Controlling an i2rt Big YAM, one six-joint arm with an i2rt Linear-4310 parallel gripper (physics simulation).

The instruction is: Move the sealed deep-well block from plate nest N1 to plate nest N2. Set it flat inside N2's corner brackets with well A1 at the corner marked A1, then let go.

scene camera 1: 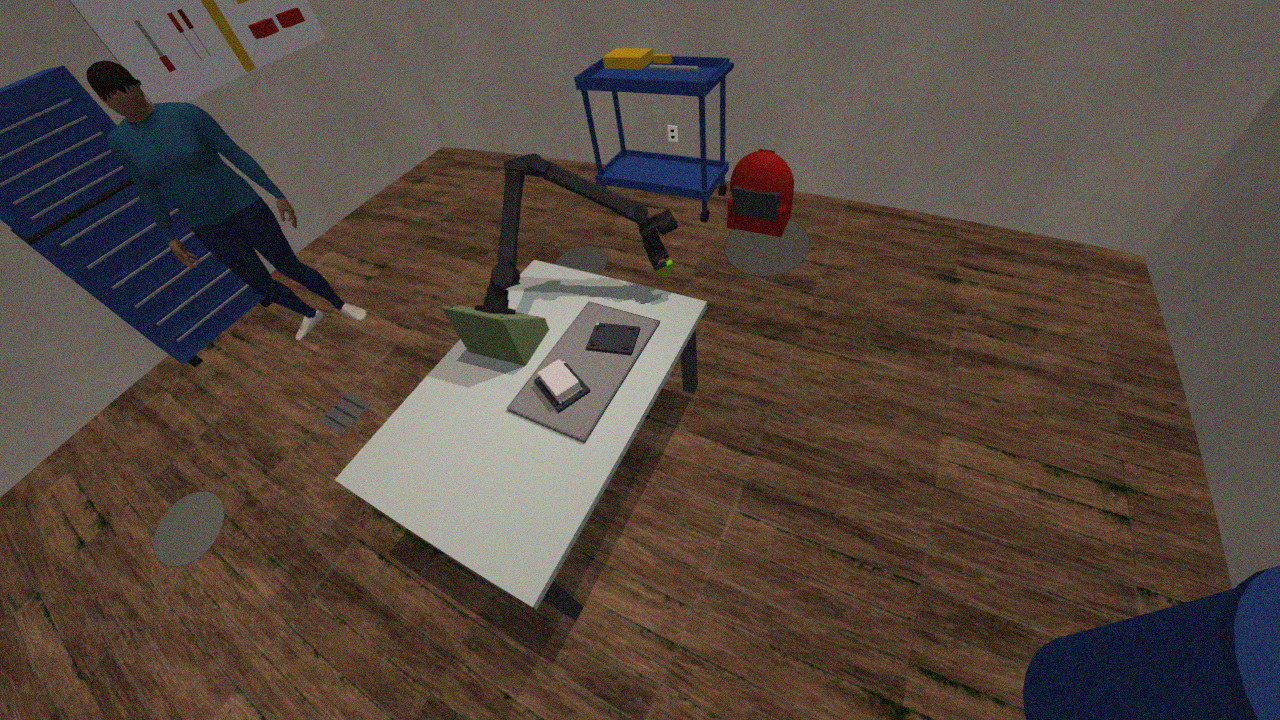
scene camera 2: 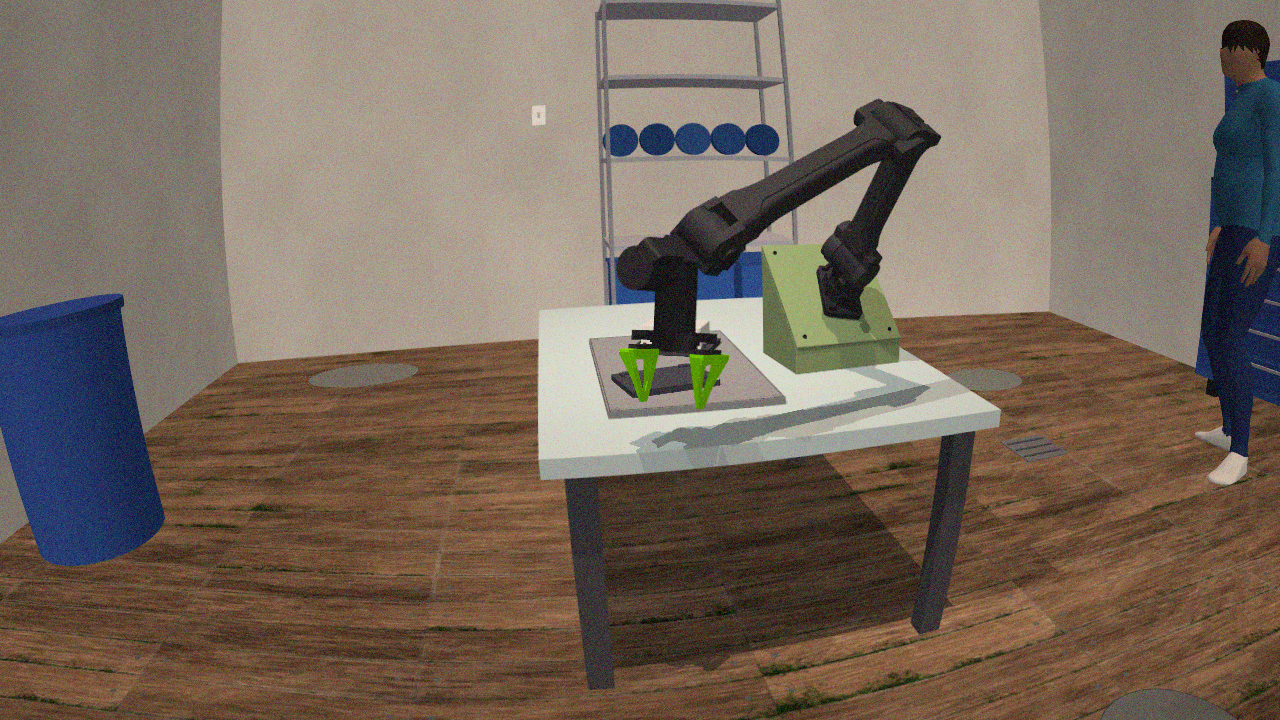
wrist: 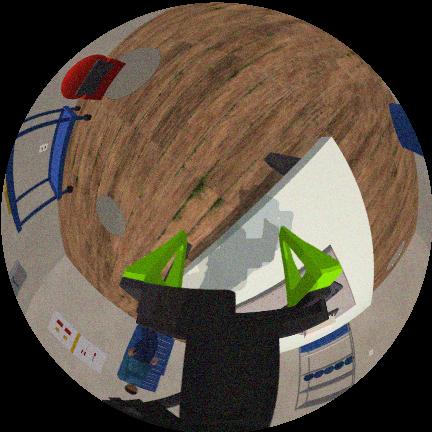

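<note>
The pale deep-well block sits on a dark nest near one end of the grey mat. The other dark nest bears no block and lies nearer the table's arm-side end. The nest labels and the A1 marks are too small to read. My gripper is open with its green fingers wide apart and nothing between them. It hangs high over the table's arm-side end, away from the block. In scene camera 2 the gripper body mostly hides the block.
A green sloped box stands on the white table beside the mat and the arm's base. A person stands off the table by a blue cabinet. A blue trolley and a blue bin stand on the floor.
</note>
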